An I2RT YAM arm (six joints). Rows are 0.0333 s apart.
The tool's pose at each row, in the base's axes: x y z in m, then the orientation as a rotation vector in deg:
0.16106 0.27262 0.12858 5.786 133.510 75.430
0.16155 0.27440 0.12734 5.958 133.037 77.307
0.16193 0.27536 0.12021 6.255 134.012 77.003
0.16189 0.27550 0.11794 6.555 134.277 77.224
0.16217 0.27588 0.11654 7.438 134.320 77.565
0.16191 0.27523 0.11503 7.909 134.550 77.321
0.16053 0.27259 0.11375 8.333 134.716 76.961
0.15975 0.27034 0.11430 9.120 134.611 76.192
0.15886 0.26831 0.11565 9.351 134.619 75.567
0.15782 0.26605 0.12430 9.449 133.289 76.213
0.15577 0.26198 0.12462 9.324 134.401 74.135
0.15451 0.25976 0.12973 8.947 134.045 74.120
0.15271 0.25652 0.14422 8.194 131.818 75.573
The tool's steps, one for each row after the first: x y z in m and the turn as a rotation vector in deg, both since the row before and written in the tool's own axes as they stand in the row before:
0.00050 -0.00014 0.00216 -1.271 0.295 0.647
0.00237 -0.00555 0.00393 0.601 0.554 0.400
0.00083 -0.00182 0.00108 0.017 0.200 0.358
0.00031 -0.00102 0.00103 -0.046 -0.112 0.694
0.00053 -0.00158 0.00002 0.306 -0.065 0.284
0.00088 -0.00229 -0.00212 0.342 -0.145 0.192
-0.00013 -0.00063 -0.00236 0.535 -0.633 0.188
-0.00024 0.00015 -0.00258 0.408 -0.314 -0.075
-0.00250 0.00612 -0.00610 -0.885 -0.826 -0.121
0.00042 -0.00164 -0.00424 1.639 0.096 -0.489
-0.00126 0.00314 -0.00460 -0.192 -0.179 -0.358
-0.00430 0.01039 -0.00986 -1.856 -0.977 -0.641

